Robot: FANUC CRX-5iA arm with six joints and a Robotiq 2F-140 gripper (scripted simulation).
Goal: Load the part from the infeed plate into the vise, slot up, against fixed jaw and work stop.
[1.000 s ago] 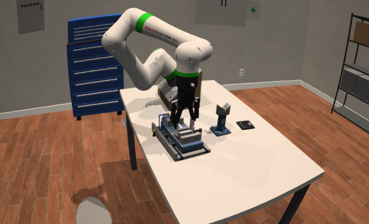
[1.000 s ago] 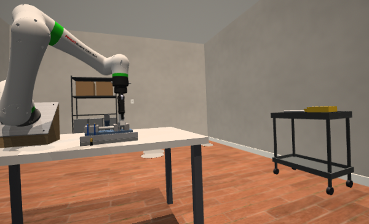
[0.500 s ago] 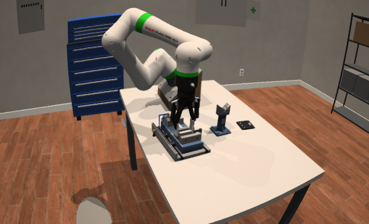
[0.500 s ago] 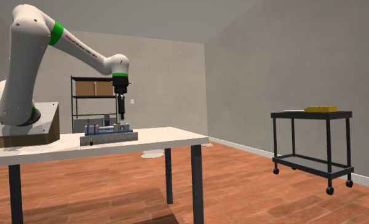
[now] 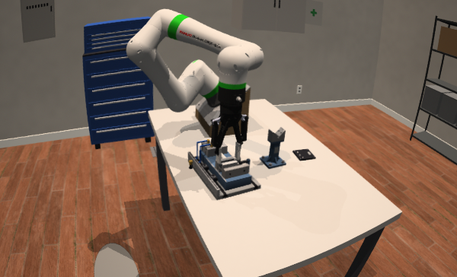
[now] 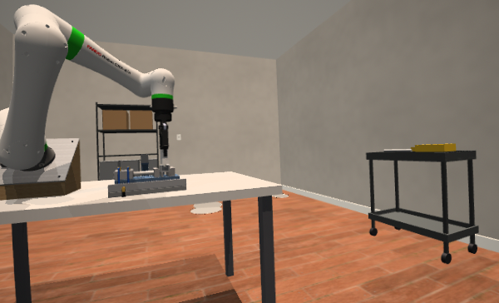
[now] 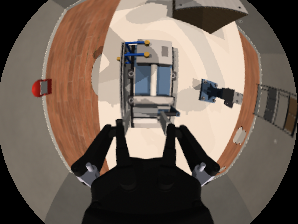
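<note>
Right now the part is 40 mm below my hand. Round my hand: dark infeed plate (430 mm to the left, 140 mm below, 140 mm behind).
</note>
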